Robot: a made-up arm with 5 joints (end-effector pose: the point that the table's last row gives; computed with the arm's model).
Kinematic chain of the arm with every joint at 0, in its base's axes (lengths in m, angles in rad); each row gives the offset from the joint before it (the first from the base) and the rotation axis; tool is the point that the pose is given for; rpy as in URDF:
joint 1: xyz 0.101 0 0.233 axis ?
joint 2: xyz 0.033 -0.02 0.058 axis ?
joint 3: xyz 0.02 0 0.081 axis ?
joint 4: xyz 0.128 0 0.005 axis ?
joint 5: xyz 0.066 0.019 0 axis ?
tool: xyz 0 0 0 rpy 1.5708 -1.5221 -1.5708
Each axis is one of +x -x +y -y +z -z.
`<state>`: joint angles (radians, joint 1 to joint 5).
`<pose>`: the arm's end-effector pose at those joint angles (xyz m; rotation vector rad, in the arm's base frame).
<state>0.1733 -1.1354 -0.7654 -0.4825 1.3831</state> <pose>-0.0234 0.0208 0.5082 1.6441 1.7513 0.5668</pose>
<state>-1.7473 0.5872 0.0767 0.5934 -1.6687</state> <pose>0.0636 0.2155 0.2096 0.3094 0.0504 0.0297</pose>
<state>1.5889 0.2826 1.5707 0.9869 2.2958</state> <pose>0.1003 0.0191 0.2193 1.2129 -0.4389 0.5662</pose>
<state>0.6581 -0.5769 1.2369 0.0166 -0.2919</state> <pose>0.2279 -0.0994 0.2539 -0.1471 -0.9186 -0.9291</pose>
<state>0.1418 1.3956 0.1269 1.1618 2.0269</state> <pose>0.1684 -0.0106 0.1287 1.1073 0.6206 1.6203</pose>
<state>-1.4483 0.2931 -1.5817 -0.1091 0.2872</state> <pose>0.1164 0.1168 0.5521 1.7175 -2.4843 0.1957</pose>
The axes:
joint 1: -z
joint 2: +y
joint 3: +y
joint 4: +y
joint 5: -x

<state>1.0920 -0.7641 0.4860 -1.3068 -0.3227</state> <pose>0.1518 -0.1000 0.4693 1.1039 2.9300 -0.0148</pose>
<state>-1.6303 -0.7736 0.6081 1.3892 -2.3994</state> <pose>0.0938 0.1384 0.3269 0.3184 0.1611 -0.8094</pose>
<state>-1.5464 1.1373 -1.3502 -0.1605 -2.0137</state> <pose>0.1093 0.3003 0.3629 1.9063 0.4536 -0.3411</pose>
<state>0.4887 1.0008 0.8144 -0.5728 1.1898</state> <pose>0.1951 -0.0512 0.1300 -0.2432 -0.2293 0.6464</pose>
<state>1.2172 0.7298 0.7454 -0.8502 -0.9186</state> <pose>0.1598 -0.1623 0.1725 -0.1429 -1.1380 -1.9899</pose>
